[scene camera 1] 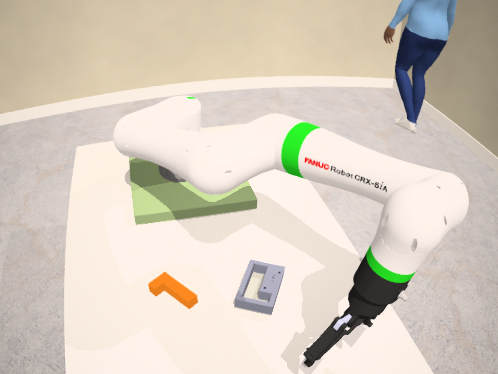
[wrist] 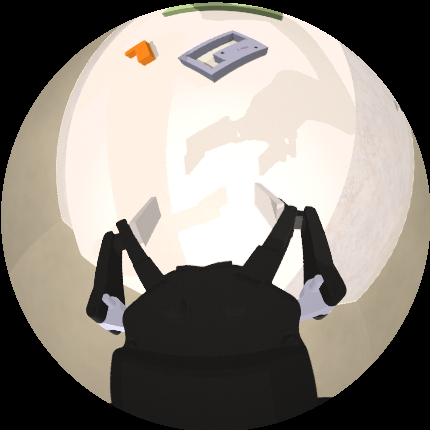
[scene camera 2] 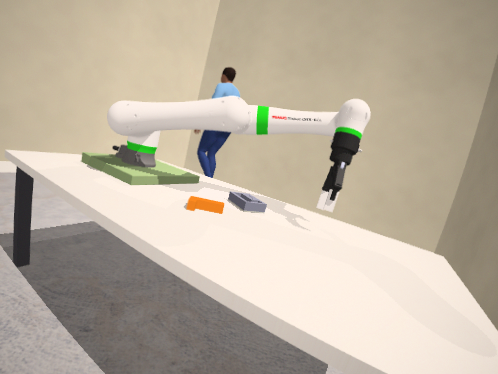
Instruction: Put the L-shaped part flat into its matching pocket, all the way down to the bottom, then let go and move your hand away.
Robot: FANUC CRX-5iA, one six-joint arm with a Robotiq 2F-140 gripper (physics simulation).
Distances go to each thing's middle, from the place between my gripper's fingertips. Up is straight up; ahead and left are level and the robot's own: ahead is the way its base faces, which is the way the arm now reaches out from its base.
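Labels:
My gripper: 280 mm past the grey pocket block (scene camera 1: 258,291), 50 mm to the left of it, 60 mm above it. Orange L-shaped part (scene camera 1: 164,282), from my gripper: 260 mm to the right, 310 mm behind, 60 mm below. Of the things named here, going by their middles, grey pocket block nearest to my gripper.

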